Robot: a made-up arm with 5 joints.
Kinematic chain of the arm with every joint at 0, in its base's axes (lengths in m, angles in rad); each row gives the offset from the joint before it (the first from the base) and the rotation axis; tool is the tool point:
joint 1: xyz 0 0 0.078 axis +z
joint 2: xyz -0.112 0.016 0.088 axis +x
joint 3: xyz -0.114 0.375 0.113 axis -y
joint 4: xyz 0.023 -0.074 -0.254 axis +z
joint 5: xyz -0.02 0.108 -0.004 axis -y
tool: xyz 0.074 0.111 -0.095
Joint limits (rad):
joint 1: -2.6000..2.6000
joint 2: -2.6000..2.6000
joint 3: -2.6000..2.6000
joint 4: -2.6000..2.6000
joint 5: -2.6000..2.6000
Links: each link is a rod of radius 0.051 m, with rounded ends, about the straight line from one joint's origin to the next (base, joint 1, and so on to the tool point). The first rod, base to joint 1, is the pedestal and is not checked.
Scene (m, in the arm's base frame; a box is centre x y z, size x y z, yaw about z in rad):
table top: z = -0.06
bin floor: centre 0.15 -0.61 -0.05 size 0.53 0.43 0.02 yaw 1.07
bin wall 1: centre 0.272 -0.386 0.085 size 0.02 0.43 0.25 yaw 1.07
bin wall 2: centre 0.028 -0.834 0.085 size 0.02 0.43 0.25 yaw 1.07
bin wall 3: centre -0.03 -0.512 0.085 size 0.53 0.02 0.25 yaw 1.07
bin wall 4: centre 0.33 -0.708 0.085 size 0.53 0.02 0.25 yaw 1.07
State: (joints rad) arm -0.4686 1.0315 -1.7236 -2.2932 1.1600
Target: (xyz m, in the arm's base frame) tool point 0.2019 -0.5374 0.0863
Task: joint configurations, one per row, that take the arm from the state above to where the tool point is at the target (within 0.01 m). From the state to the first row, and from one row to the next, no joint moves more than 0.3 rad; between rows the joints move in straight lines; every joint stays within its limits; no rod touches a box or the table.
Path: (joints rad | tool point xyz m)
1: -0.1949 1.0551 -1.8488 -2.3061 1.0157 | -0.4854 0.0936 0.2684
2: 0.0789 1.0788 -1.9740 -2.3191 0.8714 | -0.5076 -0.0842 0.2871
3: 0.3526 1.1024 -2.0992 -2.3320 0.7270 | -0.4624 -0.2635 0.3066
4: 0.6264 1.1261 -2.2244 -2.3449 0.5827 | -0.3522 -0.4185 0.3261
5: 0.9001 1.1497 -2.3496 -2.3579 0.4384 | -0.1899 -0.5256 0.3452
6: 1.1738 1.1734 -2.4748 -2.3708 0.2941 | 0.0035 -0.5679 0.3631
7: 1.4476 1.1970 -2.6000 -2.3838 0.1498 | 0.2019 -0.5374 0.3795
8: 1.4067 1.4724 -2.6000 -2.4182 0.2096 | 0.2300 -0.5414 0.2882
9: 1.3657 1.7478 -2.6000 -2.4527 0.2694 | 0.2302 -0.5426 0.1876
10: 1.3248 2.0232 -2.6000 -2.4871 0.3292 | 0.2019 -0.5374 0.0863

